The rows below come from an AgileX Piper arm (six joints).
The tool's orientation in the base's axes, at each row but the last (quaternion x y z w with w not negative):
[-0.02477, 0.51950, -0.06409, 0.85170]
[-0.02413, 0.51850, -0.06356, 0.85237]
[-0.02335, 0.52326, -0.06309, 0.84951]
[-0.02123, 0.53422, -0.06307, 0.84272]
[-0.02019, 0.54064, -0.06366, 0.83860]
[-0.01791, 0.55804, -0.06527, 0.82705]
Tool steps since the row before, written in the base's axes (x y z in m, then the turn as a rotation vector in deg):
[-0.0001, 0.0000, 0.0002, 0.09, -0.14, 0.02]
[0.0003, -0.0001, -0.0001, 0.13, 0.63, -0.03]
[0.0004, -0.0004, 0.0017, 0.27, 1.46, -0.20]
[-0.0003, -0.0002, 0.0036, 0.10, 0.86, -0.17]
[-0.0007, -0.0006, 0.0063, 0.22, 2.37, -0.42]
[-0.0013, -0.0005, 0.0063, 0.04, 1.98, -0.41]
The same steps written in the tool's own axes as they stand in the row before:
[-0.0002, 0.0000, 0.0000, 0.04, -0.13, 0.09]
[0.0002, -0.0001, 0.0002, 0.00, 0.64, 0.09]
[-0.0013, -0.0005, 0.0011, 0.11, 1.49, 0.11]
[-0.0033, -0.0006, 0.0013, 0.08, 0.88, -0.01]
[-0.0059, -0.0013, 0.0020, 0.16, 2.41, -0.06]
[-0.0062, -0.0013, 0.0012, 0.14, 2.01, -0.20]

